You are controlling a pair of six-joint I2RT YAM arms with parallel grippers.
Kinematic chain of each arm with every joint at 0, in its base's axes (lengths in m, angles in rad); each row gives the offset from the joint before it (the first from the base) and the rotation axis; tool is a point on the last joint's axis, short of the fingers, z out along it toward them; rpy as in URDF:
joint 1: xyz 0 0 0.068 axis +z
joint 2: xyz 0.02 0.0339 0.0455 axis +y
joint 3: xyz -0.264 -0.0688 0 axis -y
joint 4: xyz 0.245 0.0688 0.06 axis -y
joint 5: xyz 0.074 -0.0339 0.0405 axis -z
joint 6: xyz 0.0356 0 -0.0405 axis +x
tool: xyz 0 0 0 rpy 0 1.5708 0
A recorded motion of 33 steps. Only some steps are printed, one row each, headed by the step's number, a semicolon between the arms.
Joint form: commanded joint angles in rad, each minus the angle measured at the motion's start. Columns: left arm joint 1, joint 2, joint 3, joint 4, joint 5, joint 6; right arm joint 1, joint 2, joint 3, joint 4, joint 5, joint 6.
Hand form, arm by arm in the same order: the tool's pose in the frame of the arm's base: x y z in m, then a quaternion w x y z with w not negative. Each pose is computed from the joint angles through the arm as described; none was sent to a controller.
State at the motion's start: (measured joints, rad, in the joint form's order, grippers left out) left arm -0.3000 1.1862 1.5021 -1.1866 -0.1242 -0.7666; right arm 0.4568 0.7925 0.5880 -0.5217 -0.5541 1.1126
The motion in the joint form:
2: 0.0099 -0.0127 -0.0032 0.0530 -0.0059 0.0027; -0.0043 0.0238 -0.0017 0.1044 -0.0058 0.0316
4: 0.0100 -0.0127 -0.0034 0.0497 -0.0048 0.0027; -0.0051 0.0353 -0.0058 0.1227 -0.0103 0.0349
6: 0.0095 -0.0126 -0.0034 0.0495 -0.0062 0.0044; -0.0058 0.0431 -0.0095 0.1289 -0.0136 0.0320
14: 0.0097 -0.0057 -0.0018 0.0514 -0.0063 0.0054; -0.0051 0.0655 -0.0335 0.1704 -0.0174 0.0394
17: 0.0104 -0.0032 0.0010 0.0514 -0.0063 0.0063; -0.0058 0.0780 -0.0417 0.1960 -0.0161 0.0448
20: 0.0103 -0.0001 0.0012 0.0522 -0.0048 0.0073; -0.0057 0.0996 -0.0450 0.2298 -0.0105 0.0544
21: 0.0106 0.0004 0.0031 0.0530 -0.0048 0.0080; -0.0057 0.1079 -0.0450 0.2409 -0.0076 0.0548
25: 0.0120 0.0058 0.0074 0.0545 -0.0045 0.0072; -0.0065 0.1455 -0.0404 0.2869 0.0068 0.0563
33: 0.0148 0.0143 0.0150 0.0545 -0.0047 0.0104; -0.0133 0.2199 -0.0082 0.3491 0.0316 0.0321
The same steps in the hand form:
2: 0.1990 -0.0546 0.4131 0.35130 -0.24089 0.89467 -0.13461; 0.1487 0.0933 0.2456 0.12164 0.17587 0.85120 0.47930
4: 0.1988 -0.0545 0.4128 0.34968 -0.24079 0.89540 -0.13419; 0.1508 0.0943 0.2440 0.12039 0.17600 0.85022 0.48131
6: 0.1988 -0.0546 0.4127 0.34995 -0.24005 0.89562 -0.13334; 0.1518 0.0948 0.2421 0.11827 0.17527 0.85110 0.48054
14: 0.2008 -0.0552 0.4121 0.34871 -0.23976 0.89634 -0.13226; 0.1549 0.0966 0.2340 0.11330 0.17814 0.85110 0.48068
17: 0.2014 -0.0552 0.4124 0.34894 -0.23967 0.89631 -0.13206; 0.1572 0.0975 0.2313 0.11431 0.18011 0.84985 0.48192
20: 0.2023 -0.0555 0.4119 0.34783 -0.23894 0.89694 -0.13200; 0.1613 0.0993 0.2293 0.11700 0.18380 0.84783 0.48344
21: 0.2025 -0.0555 0.4124 0.34877 -0.23873 0.89658 -0.13236; 0.1628 0.0999 0.2288 0.11888 0.18414 0.84747 0.48349
25: 0.2040 -0.0557 0.4128 0.34890 -0.23966 0.89626 -0.13247; 0.1701 0.1028 0.2275 0.12823 0.18619 0.84571 0.48340
33: 0.2062 -0.0557 0.4133 0.34898 -0.23953 0.89646 -0.13113; 0.1856 0.1078 0.2295 0.15121 0.18126 0.84478 0.48024

